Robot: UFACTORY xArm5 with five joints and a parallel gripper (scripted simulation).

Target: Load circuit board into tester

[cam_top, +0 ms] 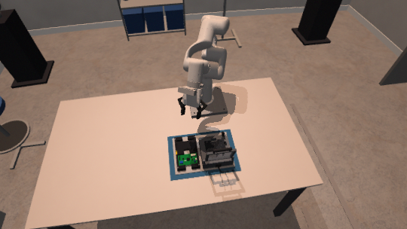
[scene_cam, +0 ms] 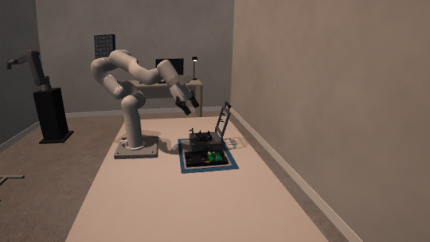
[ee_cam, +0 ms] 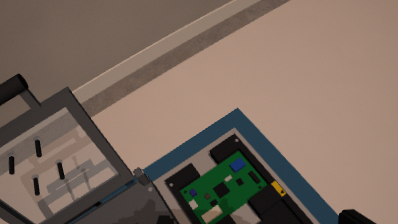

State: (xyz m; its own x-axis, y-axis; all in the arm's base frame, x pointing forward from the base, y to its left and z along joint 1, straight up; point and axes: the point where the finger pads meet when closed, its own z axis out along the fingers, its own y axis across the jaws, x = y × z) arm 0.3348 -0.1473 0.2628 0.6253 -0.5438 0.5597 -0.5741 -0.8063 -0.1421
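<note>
Now: hand 26 cm above the green circuit board, 11 cm short of it and 4 cm to the left of it. Round my hand: lid (21 cm ahead, 12 cm to the left, 10 cm below); then black post (20 cm below, 19 cm to the left, 2 cm ahead).
</note>
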